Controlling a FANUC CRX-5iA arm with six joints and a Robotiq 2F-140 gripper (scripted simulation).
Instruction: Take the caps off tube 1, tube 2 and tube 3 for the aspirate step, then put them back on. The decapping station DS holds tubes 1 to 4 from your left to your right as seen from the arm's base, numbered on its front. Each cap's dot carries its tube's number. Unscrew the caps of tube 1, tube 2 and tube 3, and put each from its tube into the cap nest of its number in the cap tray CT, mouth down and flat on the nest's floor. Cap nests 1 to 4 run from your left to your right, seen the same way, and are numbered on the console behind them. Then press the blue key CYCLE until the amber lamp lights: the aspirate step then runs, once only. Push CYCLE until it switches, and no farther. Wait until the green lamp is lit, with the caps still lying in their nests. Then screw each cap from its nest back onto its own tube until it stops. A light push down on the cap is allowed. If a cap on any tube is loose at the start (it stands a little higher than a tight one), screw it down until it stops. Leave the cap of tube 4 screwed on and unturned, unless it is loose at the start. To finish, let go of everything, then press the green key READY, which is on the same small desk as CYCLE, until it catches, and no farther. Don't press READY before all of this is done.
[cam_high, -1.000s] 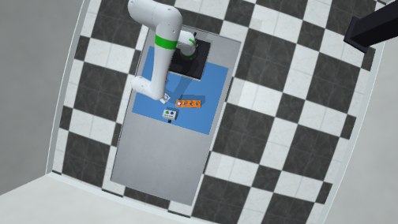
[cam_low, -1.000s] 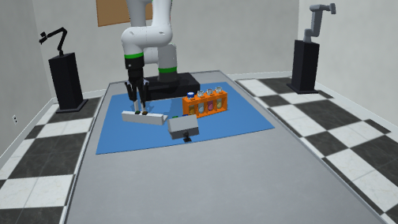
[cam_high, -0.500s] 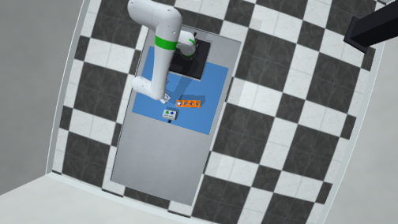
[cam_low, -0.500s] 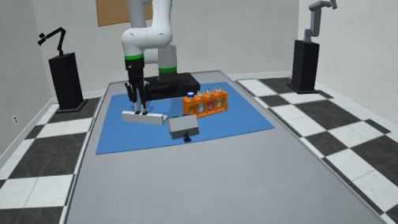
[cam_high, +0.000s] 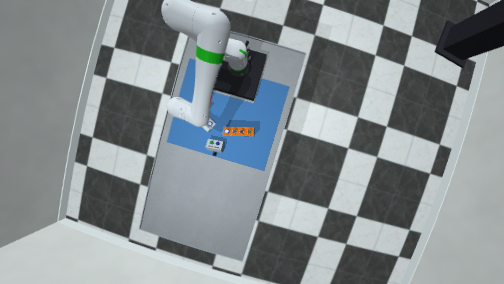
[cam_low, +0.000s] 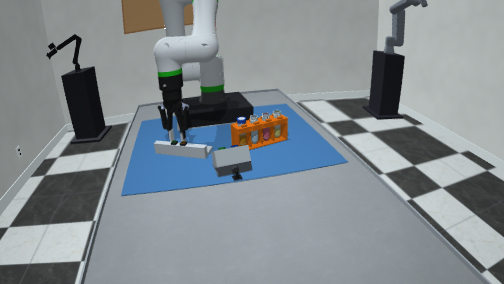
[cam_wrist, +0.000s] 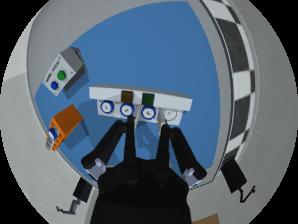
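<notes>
The blue key lies 140 mm ahead of my hand, 220 mm to the left of it and 20 mm above it. Also, from my hand: green key: 150 mm ahead, 180 mm to the left, 20 mm above; then small grey key desk: 160 mm ahead, 200 mm to the left, 10 mm above.
</notes>
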